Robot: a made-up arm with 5 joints.
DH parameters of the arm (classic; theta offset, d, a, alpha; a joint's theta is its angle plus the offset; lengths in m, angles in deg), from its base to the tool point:
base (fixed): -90 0.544 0.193 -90
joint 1: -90 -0.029 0.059 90
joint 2: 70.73 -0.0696 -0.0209 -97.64
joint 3: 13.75 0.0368 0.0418 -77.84
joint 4: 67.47 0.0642 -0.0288 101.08
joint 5: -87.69 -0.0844 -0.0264 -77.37
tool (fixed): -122.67 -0.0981 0 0
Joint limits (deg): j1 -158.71..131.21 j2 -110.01..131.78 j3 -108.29..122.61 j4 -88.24..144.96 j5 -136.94..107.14
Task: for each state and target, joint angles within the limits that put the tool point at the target. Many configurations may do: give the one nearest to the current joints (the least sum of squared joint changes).
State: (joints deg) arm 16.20 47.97 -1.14 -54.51 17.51
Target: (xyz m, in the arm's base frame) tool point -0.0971 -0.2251 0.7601
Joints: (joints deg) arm -19.64 63.80 11.27 -62.66 22.73
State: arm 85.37 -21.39 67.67 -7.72 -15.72
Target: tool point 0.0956 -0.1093 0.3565
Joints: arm 78.67 -45.16 38.10 47.43 -24.34
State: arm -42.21 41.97 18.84 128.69 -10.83
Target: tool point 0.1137 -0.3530 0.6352
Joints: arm -53.40 36.88 -11.26 136.74 10.42
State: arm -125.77 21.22 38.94 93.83 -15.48
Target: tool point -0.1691 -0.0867 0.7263
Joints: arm -149.42 38.04 49.99 65.28 -12.67
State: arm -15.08 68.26 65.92 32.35 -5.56
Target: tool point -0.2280 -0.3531 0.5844
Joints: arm -25.73 62.87 51.96 58.20 -5.99
